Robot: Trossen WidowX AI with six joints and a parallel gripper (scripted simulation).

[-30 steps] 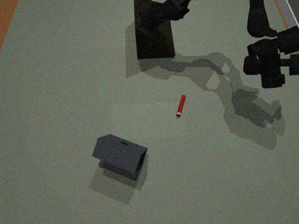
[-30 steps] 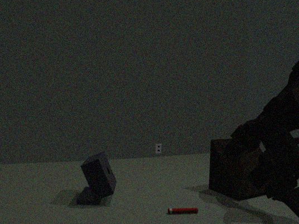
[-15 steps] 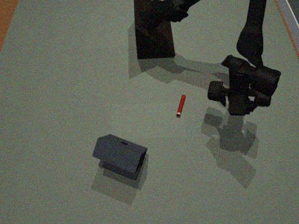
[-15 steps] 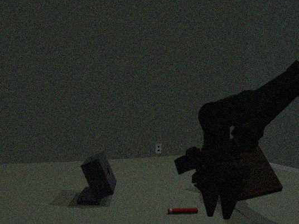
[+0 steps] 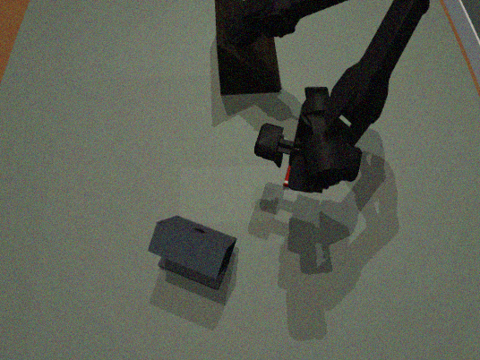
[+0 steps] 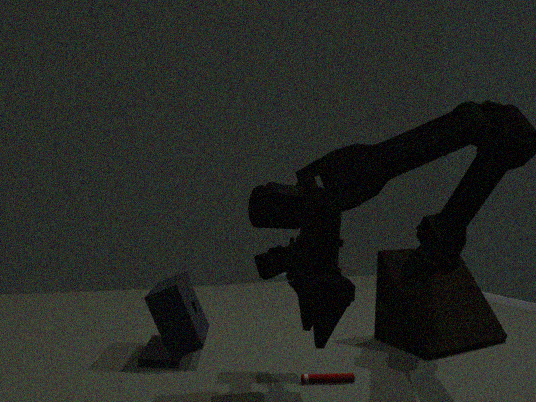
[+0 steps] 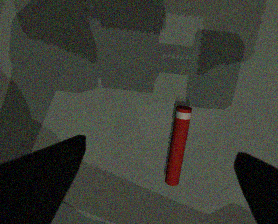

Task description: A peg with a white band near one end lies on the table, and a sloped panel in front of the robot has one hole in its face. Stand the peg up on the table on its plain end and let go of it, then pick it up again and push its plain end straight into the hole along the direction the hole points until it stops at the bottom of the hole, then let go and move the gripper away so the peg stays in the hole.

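The red peg is 70 mm below my gripper tip, 20 mm behind it and 10 mm to the right of it. The rest, counted from my gripper tip: sloped panel: 230 mm to the right, 110 mm ahead.
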